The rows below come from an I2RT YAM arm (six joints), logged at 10 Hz.
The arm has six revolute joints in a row. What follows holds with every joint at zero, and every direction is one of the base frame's. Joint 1 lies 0.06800 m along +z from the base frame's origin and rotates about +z. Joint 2 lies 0.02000 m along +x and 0.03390 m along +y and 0.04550 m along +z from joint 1 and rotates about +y. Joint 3 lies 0.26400 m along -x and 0.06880 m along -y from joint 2 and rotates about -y. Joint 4 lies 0.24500 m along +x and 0.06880 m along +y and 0.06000 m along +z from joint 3 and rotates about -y. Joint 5 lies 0.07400 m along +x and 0.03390 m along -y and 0.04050 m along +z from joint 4 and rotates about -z. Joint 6 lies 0.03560 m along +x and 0.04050 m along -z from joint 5 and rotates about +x. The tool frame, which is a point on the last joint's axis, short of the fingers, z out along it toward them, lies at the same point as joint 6; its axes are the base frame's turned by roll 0.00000, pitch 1.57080 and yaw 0.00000 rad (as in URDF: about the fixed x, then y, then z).
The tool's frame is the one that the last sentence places.
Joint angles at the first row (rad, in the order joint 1, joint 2, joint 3, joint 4, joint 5, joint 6):
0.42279 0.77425 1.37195 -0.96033 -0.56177 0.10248
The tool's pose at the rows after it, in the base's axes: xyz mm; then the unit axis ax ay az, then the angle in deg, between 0 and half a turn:
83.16 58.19 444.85 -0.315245 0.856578 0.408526 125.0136
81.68 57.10 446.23 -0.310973 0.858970 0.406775 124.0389
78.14 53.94 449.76 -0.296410 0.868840 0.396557 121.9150
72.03 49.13 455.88 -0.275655 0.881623 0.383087 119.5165
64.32 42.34 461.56 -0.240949 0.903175 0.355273 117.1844
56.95 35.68 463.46 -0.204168 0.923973 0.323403 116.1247
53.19 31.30 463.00 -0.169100 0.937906 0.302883 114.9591
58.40 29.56 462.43 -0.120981 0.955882 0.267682 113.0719
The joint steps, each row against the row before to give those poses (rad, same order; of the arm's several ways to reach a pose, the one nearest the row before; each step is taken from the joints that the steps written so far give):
-0.00041 0.00060 -0.01424 0.00084 -0.00074 0.00252
0.00061 -0.00681 0.00059 0.00807 0.01479 0.00688
-0.00005 -0.01227 0.00900 0.00491 0.04619 0.01369
-0.00017 -0.01223 0.02493 -0.00981 0.05881 0.01747
0.00002 -0.01230 0.03407 -0.03363 0.09230 0.01932
-0.00072 -0.01226 0.02618 -0.04815 0.08847 0.01751
0.00018 -0.01440 0.00174 -0.01299 0.07111 0.02634
0.00075 0.00461 -0.00791 0.01642 0.10699 0.02701

